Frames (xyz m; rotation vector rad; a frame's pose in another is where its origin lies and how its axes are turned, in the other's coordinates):
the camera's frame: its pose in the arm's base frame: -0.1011 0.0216 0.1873 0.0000 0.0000 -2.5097
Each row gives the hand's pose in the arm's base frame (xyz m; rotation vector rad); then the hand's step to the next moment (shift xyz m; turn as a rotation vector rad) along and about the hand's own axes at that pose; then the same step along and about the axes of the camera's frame.
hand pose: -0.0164 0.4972 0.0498 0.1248 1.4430 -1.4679
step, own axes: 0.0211 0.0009 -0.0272 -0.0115 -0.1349 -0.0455
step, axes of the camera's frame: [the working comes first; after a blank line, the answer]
step, axes of the arm's base frame: -0.0243 0.0097 -0.0224 -0.1129 0.0087 0.0871

0.0139 -0.0222 -0.0224 0.0859 -0.0737 0.0871
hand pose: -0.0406 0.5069 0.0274 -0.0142 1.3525 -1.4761
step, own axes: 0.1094 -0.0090 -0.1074 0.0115 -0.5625 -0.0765
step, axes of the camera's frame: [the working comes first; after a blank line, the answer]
step, axes of the arm's base frame: -0.1184 -0.0009 -0.0978 -0.4252 -0.0831 0.3669

0.0961 -0.0692 -0.0978 0.3922 -0.1841 0.3669
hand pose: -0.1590 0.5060 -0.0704 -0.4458 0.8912 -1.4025
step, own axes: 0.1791 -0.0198 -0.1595 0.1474 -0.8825 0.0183
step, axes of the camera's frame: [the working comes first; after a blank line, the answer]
step, axes of the arm's base frame: -0.1462 -0.1386 -0.1316 -0.5720 -0.2863 0.6259

0.1999 0.0255 -0.1316 0.6307 -0.1069 0.6259
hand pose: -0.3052 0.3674 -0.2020 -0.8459 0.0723 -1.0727
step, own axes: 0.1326 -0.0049 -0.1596 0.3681 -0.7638 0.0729
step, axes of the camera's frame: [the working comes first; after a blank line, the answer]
step, axes of the arm's base frame: -0.0065 -0.1977 -0.0629 -0.3482 -0.4061 0.6618

0.1220 0.1557 -0.0629 0.5208 0.1220 0.6618
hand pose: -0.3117 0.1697 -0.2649 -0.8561 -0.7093 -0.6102
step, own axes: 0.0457 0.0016 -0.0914 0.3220 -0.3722 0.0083
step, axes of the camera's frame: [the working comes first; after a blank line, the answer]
step, axes of the arm's base frame: 0.0574 -0.0842 -0.0080 -0.0732 -0.2483 0.4187

0.0035 0.1018 -0.0080 0.2057 0.1571 0.4187
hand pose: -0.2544 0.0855 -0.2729 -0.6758 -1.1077 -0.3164
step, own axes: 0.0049 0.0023 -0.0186 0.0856 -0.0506 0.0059
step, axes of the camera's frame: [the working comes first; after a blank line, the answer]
step, axes of the arm's base frame: 0.0167 -0.0098 -0.0015 0.0046 -0.0269 0.0958

-0.0077 0.0177 -0.0015 0.0122 0.0244 0.0958
